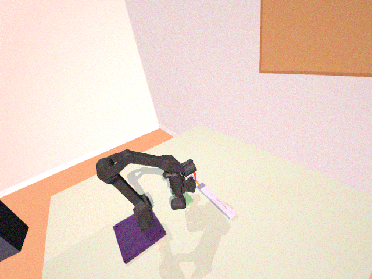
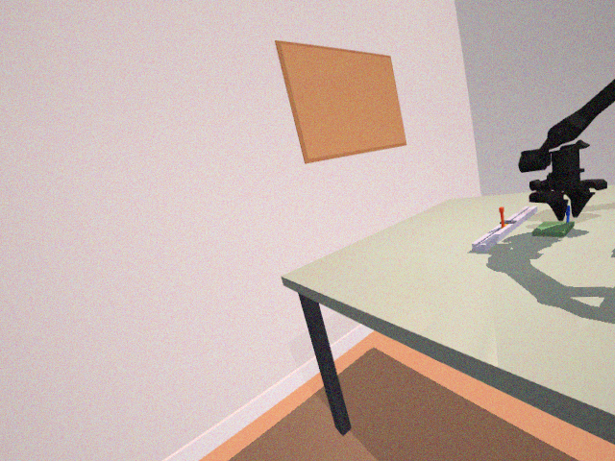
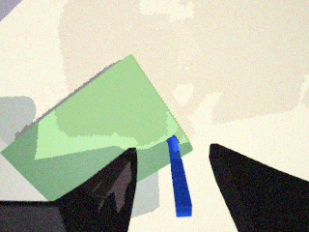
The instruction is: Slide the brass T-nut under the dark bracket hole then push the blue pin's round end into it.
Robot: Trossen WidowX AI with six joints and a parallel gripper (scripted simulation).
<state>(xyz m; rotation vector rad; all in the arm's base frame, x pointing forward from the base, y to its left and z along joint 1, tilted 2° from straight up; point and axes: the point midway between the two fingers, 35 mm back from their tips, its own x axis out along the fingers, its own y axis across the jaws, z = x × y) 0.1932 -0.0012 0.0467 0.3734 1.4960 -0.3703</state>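
My gripper tip is right at the blue pin. Also, from my gripper tip: aluminum rail (14 cm ahead, 4 cm to the left, 1 cm below); then green tray (1 cm ahead, 2 cm to the left, 2 cm below); then brass T-nut (14 cm ahead, 6 cm to the left, 2 cm above).
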